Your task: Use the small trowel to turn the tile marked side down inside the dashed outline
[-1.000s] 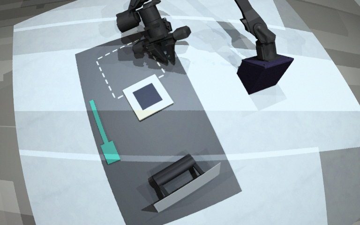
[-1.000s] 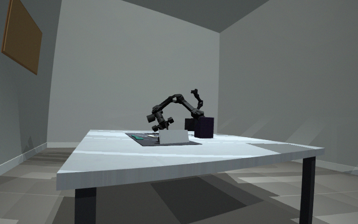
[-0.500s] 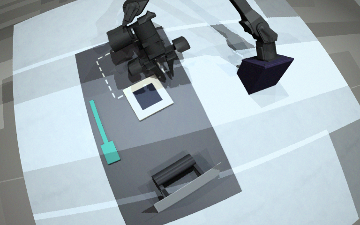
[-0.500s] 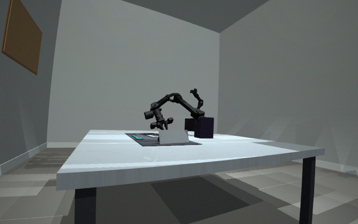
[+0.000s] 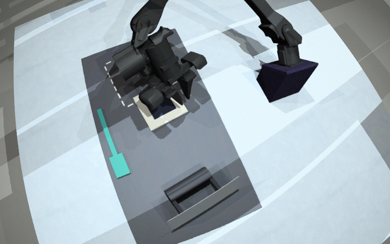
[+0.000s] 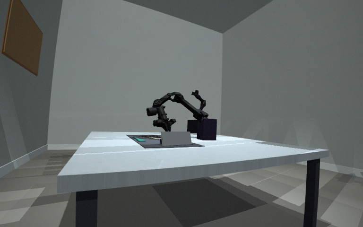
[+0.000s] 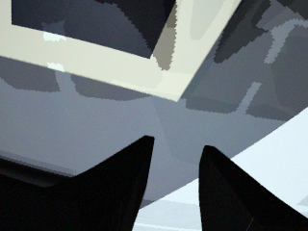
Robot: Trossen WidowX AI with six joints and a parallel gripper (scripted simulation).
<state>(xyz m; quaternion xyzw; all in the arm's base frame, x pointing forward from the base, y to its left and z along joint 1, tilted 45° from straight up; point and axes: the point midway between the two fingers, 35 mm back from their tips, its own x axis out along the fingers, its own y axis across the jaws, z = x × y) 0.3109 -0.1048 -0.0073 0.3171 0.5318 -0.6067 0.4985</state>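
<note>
My gripper tip is now 50 mm short of the tile, 40 mm to the left of it and 40 mm above it. From my gripper tip the other things lie so: green trowel 230 mm ahead, 10 mm to the left, 40 mm below; then dark mat 90 mm ahead, 10 mm to the left, 70 mm below.
</note>
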